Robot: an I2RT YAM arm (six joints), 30 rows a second.
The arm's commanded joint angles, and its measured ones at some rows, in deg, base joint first. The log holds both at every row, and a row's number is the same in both.
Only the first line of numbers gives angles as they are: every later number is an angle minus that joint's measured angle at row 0.
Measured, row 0: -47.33, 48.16, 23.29, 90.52, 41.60, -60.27
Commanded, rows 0 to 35: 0.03, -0.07, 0.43, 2.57, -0.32, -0.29; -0.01, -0.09, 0.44, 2.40, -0.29, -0.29; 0.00, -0.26, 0.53, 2.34, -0.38, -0.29; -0.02, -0.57, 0.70, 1.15, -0.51, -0.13; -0.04, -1.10, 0.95, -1.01, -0.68, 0.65; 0.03, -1.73, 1.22, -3.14, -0.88, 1.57; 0.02, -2.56, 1.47, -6.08, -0.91, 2.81; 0.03, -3.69, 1.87, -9.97, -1.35, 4.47; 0.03, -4.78, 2.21, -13.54, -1.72, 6.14; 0.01, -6.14, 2.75, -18.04, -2.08, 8.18; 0.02, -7.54, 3.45, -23.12, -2.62, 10.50; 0.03, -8.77, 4.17, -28.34, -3.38, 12.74; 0.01, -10.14, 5.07, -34.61, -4.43, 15.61; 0.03, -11.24, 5.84, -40.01, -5.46, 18.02; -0.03, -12.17, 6.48, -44.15, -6.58, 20.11; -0.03, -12.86, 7.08, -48.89, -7.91, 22.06; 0.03, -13.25, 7.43, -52.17, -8.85, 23.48; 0.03, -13.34, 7.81, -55.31, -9.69, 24.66; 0.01, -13.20, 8.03, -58.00, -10.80, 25.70; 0.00, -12.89, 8.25, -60.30, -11.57, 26.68; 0.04, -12.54, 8.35, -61.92, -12.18, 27.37; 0.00, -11.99, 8.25, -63.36, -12.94, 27.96; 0.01, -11.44, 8.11, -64.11, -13.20, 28.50; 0.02, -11.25, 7.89, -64.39, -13.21, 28.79; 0.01, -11.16, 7.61, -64.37, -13.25, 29.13; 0.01, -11.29, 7.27, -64.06, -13.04, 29.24; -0.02, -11.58, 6.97, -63.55, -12.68, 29.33; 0.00, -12.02, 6.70, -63.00, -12.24, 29.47; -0.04, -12.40, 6.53, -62.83, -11.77, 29.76; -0.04, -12.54, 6.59, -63.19, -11.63, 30.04; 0.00, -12.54, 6.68, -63.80, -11.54, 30.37; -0.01, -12.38, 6.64, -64.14, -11.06, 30.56; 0.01, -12.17, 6.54, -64.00, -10.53, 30.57; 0.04, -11.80, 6.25, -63.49, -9.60, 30.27; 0.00, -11.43, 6.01, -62.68, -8.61, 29.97; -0.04, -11.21, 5.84, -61.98, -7.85, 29.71
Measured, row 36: 0.00, -11.65, 6.21, -63.49, -10.95, 29.16
